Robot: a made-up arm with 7 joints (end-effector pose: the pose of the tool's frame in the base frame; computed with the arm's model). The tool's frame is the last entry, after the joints. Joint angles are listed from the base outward.
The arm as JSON. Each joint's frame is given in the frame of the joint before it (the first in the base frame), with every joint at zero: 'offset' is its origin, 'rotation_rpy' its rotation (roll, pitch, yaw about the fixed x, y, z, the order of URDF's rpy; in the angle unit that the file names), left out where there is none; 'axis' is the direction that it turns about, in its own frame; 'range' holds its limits. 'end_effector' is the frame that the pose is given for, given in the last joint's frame.
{
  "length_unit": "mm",
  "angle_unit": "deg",
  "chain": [
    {
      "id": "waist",
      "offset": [
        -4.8,
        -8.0,
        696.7
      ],
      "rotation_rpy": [
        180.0,
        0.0,
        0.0
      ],
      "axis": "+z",
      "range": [
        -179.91,
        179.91
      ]
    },
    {
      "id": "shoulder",
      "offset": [
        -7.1,
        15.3,
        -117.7
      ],
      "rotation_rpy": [
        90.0,
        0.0,
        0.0
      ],
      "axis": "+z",
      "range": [
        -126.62,
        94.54
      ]
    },
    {
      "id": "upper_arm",
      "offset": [
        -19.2,
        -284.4,
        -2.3
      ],
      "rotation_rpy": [
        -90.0,
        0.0,
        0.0
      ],
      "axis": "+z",
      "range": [
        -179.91,
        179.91
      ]
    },
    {
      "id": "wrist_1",
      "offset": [
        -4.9,
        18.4,
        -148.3
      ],
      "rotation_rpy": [
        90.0,
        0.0,
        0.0
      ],
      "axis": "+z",
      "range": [
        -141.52,
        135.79
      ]
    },
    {
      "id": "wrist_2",
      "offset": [
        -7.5,
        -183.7,
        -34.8
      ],
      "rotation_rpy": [
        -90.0,
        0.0,
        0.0
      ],
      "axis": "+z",
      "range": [
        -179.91,
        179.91
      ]
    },
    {
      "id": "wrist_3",
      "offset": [
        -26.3,
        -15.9,
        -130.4
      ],
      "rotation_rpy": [
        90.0,
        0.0,
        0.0
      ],
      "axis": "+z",
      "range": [
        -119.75,
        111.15
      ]
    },
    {
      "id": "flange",
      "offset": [
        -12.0,
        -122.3,
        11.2
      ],
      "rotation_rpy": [
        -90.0,
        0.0,
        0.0
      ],
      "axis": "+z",
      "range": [
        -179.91,
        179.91
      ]
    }
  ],
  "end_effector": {
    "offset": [
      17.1,
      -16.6,
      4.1
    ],
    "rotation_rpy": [
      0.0,
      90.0,
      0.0
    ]
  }
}
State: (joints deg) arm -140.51 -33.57 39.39 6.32 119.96 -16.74 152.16
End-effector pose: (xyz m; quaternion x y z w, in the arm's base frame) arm 0.3672 -0.2414 1.5477 0.1213 -0.6512 -0.0085 0.7491
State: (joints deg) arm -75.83 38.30 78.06 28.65 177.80 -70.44 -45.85
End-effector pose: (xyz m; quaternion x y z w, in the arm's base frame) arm 0.3848 0.2663 1.3746 0.0815 0.1312 -0.0855 0.9843
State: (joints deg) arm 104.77 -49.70 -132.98 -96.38 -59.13 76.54 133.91
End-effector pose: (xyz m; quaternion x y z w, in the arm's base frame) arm -0.2406 0.2580 1.2506 -0.0703 -0.1252 0.8837 0.4454
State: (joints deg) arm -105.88 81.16 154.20 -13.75 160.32 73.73 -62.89
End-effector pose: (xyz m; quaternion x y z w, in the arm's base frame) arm -0.3739 0.6830 0.8667 0.3458 0.3106 -0.8740 0.1416
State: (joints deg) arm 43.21 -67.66 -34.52 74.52 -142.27 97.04 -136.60
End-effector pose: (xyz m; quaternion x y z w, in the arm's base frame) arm -0.2707 0.4263 1.2621 -0.1746 -0.0037 0.8493 0.4982
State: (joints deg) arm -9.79 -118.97 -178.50 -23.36 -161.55 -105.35 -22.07
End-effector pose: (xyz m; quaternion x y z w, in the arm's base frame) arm -0.6657 0.0055 0.4592 -0.7683 -0.0716 0.5925 0.2315
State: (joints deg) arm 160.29 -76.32 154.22 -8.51 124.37 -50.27 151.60
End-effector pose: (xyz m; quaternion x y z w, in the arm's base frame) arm 0.7245 0.3246 1.0028 -0.5235 -0.4036 0.3697 0.6530
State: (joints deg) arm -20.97 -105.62 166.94 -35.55 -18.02 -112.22 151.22
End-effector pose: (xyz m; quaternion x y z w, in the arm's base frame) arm -0.6151 -0.1056 0.8674 -0.8611 -0.3782 -0.3333 0.0661
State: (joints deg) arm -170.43 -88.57 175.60 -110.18 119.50 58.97 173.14
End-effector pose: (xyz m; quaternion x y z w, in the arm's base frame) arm 0.2370 -0.1714 1.1604 -0.0461 -0.2388 -0.8906 0.3842
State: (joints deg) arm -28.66 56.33 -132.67 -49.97 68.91 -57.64 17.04
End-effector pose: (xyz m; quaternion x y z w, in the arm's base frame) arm 0.6853 0.0326 1.0711 -0.7664 0.3957 -0.3302 0.3835
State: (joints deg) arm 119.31 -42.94 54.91 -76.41 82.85 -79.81 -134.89
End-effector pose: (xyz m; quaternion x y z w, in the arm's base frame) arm 0.4509 0.2299 1.1093 0.0766 -0.2939 -0.4824 0.8216
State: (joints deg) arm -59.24 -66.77 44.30 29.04 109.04 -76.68 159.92
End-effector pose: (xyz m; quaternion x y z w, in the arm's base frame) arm -0.2195 -0.5459 1.2475 -0.4910 -0.7138 -0.2734 0.4179
